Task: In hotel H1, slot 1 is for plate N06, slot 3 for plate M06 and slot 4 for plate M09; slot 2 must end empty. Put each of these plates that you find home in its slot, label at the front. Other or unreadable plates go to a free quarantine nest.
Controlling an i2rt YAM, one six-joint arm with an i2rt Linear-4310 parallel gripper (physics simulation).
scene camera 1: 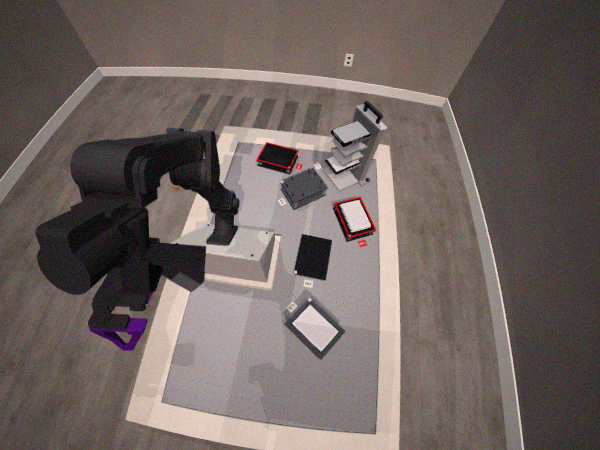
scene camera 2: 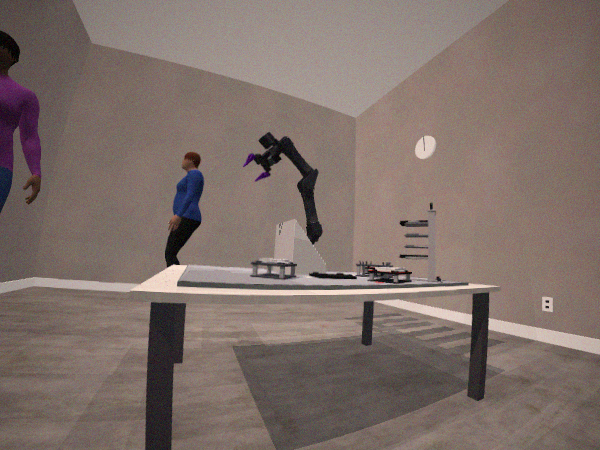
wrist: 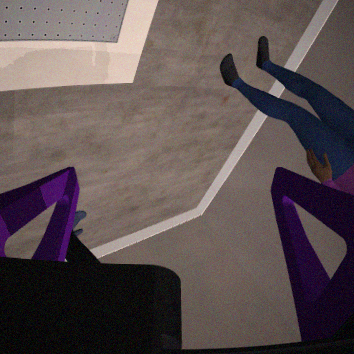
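Where they show: gripper, fingertip midpoint: (scene camera 1: 136,324) (scene camera 2: 249,174) (wrist: 174,177); arm's base at its link origin: (scene camera 1: 223,235) (scene camera 2: 300,247).
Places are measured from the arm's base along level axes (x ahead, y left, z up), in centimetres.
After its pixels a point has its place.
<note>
My gripper (scene camera 2: 251,171) {x -1.4, y -31.7, z 34.6 cm} (wrist: 174,177) {x -1.4, y -31.7, z 34.6 cm} is open and empty, raised high beyond the table's edge, away from the plates. The grey hotel (scene camera 1: 372,142) {x 52.0, y 35.6, z 11.5 cm} (scene camera 2: 432,245) {x 54.0, y 35.7, z 2.6 cm} stands at the table's back right. A white-topped plate (scene camera 1: 351,132) {x 43.4, y 37.0, z 14.4 cm} is on its top level and another white-topped plate (scene camera 1: 342,164) {x 42.0, y 31.8, z 2.2 cm} on its lowest; the two middle levels look empty. One white-topped plate (scene camera 1: 315,327) {x 32.1, y -28.1, z -6.6 cm} (scene camera 2: 273,260) {x 37.8, y -31.4, z -7.1 cm} lies on a grey nest. Another white plate (scene camera 1: 356,215) {x 48.6, y 14.4, z -7.6 cm} lies on a red-rimmed nest (scene camera 1: 371,233) {x 55.8, y 9.0, z -12.6 cm}. A second red-rimmed nest (scene camera 1: 278,156) {x 15.3, y 44.5, z -9.1 cm} shows a black top. Plate labels are unreadable.
A grey pinned nest (scene camera 1: 304,187) {x 27.5, y 26.2, z -7.0 cm} stands before the hotel. A flat black pad (scene camera 1: 313,256) {x 31.8, y -2.0, z -11.9 cm} (scene camera 2: 332,275) {x 35.6, y -4.8, z -11.9 cm} lies between nests. The arm's pale base block (scene camera 1: 237,265) {x 7.2, y -11.6, z 4.1 cm} (scene camera 2: 295,247) {x 14.9, y -11.2, z -1.0 cm} stands at the table's left. One person (scene camera 2: 189,195) stands behind the table, another (scene camera 2: 20,120) at far left.
</note>
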